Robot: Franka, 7 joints.
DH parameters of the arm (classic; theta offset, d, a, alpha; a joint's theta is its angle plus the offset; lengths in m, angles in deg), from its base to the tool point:
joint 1: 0 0.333 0 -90
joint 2: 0 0 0 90
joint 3: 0 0.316 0.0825 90
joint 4: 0 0 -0.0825 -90
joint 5: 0 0.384 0 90
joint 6: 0 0 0.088 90
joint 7: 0 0.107 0 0
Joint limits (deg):
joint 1: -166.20..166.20
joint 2: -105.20..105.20
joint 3: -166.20..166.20
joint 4: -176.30..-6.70
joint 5: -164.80..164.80
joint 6: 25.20..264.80
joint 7: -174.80..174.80
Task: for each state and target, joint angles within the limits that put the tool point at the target. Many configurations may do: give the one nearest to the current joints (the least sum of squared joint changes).
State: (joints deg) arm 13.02 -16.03 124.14 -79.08 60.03 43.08 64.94
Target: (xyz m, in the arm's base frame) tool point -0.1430 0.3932 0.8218
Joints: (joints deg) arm -5.17 6.67 105.88 -69.04 60.95 47.25 64.94
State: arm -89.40 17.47 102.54 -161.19 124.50 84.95 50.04
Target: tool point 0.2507 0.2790 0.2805
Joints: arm -78.71 10.10 110.89 -163.08 123.86 88.48 50.04
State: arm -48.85 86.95 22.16 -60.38 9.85 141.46 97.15
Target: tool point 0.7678 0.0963 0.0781
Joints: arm -18.07 80.11 41.66 -60.72 9.74 141.72 97.15
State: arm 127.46 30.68 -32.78 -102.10 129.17 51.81 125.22
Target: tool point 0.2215 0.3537 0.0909
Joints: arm 99.88 53.12 -50.41 -141.09 123.17 57.60 125.22
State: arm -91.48 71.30 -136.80 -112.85 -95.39 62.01 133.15
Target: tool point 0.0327 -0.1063 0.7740
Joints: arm -85.50 88.62 -164.81 -131.47 -86.38 49.19 133.15
